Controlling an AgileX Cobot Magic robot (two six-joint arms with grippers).
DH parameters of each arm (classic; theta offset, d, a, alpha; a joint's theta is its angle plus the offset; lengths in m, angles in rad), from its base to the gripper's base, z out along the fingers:
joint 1: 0 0.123 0 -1.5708
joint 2: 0.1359 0 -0.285 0
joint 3: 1.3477 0 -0.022 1.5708
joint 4: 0 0.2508 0 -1.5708
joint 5: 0 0 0.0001 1.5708
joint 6: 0 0.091 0 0
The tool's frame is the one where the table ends.
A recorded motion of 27 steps. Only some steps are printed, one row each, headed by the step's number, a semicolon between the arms.
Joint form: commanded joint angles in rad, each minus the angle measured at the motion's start. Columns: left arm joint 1, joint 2, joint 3, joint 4, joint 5, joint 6; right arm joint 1, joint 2, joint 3, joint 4, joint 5, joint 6.
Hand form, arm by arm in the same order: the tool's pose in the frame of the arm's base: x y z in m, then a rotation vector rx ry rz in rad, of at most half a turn. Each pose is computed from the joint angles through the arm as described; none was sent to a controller.
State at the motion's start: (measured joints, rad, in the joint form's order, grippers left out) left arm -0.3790 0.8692 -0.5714 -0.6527 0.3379 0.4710; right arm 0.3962 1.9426 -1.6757 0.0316 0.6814 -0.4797
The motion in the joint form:
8: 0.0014 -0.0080 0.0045 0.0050 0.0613 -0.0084; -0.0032 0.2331 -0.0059 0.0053 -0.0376 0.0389
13: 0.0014 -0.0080 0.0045 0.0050 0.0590 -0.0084; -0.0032 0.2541 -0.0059 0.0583 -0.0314 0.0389
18: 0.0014 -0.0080 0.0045 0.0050 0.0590 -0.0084; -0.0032 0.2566 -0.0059 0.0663 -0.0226 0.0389
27: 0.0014 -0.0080 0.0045 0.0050 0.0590 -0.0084; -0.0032 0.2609 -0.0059 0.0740 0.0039 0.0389
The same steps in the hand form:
8: 0.1515 -0.0831 0.2874 0.3901 2.1005 -0.5605; 0.4394 0.1844 0.1753 -1.0329 2.4088 0.0226
13: 0.1517 -0.0830 0.2876 0.3888 2.0988 -0.5596; 0.4388 0.1873 0.1652 -1.0011 2.4498 0.0799
18: 0.1517 -0.0830 0.2876 0.3888 2.0988 -0.5596; 0.4381 0.1875 0.1636 -0.9993 2.4623 0.0893
27: 0.1517 -0.0830 0.2876 0.3888 2.0988 -0.5596; 0.4360 0.1873 0.1606 -1.0060 2.4923 0.1003

